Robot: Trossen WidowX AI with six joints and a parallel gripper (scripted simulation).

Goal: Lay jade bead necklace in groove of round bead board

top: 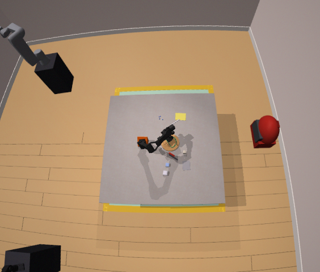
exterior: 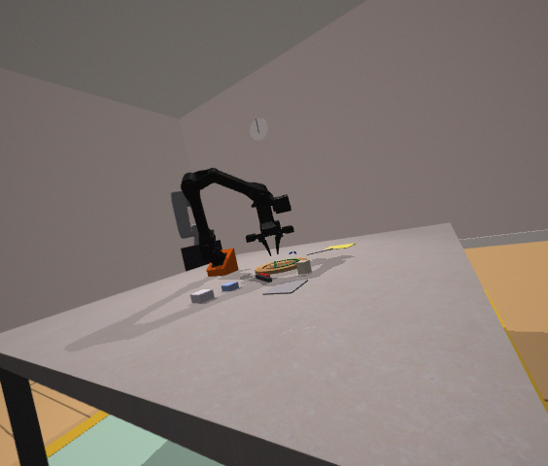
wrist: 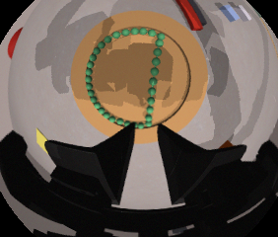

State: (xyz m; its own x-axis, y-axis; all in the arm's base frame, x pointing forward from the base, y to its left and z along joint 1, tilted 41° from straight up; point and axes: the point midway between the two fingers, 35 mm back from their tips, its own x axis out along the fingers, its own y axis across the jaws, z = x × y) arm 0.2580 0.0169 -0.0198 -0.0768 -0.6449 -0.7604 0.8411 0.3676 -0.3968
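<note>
Now: gripper tip 4 cm short of the round wooden bead board, 3 cm to the left of it and 3 cm above it. From my gripper tip the other things lie so: beige cube 18 cm ahead, 16 cm to the right, 3 cm below; red-handled tool 5 cm ahead, 19 cm to the right, 4 cm below; blue block 1 cm behind, 28 cm to the right, 3 cm below.
</note>
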